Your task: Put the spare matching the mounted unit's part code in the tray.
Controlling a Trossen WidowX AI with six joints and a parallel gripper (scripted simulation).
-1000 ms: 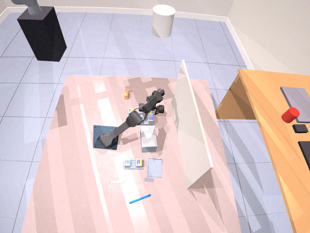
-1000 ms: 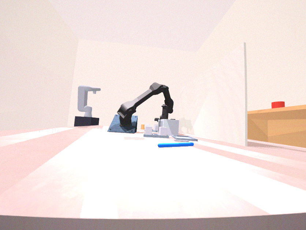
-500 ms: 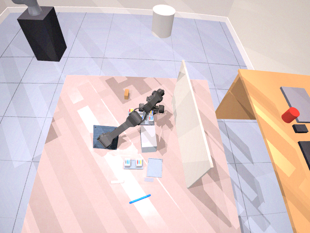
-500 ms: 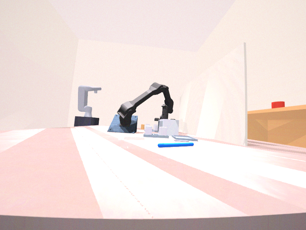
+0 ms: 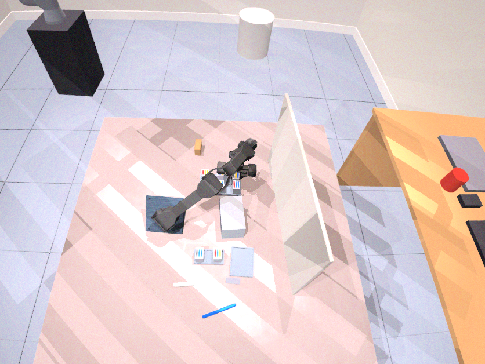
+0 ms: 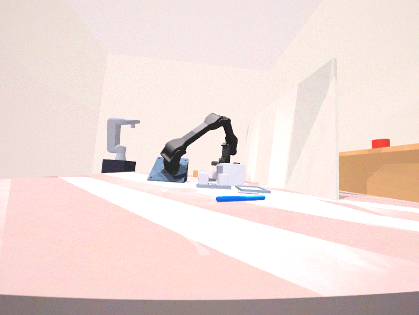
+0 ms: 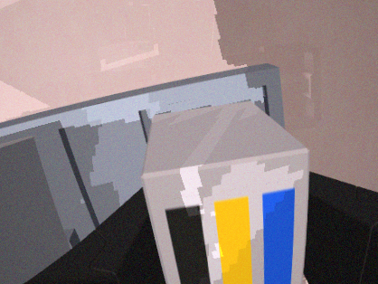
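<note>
Now: gripper tip 50 mm short of the grey tray, 410 mm to the left of it and 20 mm above it. From my gripper tip the other things lie so: grey spare cube (20 mm above); then white mounted unit (10 mm behind, 220 mm to the right, 30 mm above); then orange block (210 mm behind, 180 mm to the left).
</note>
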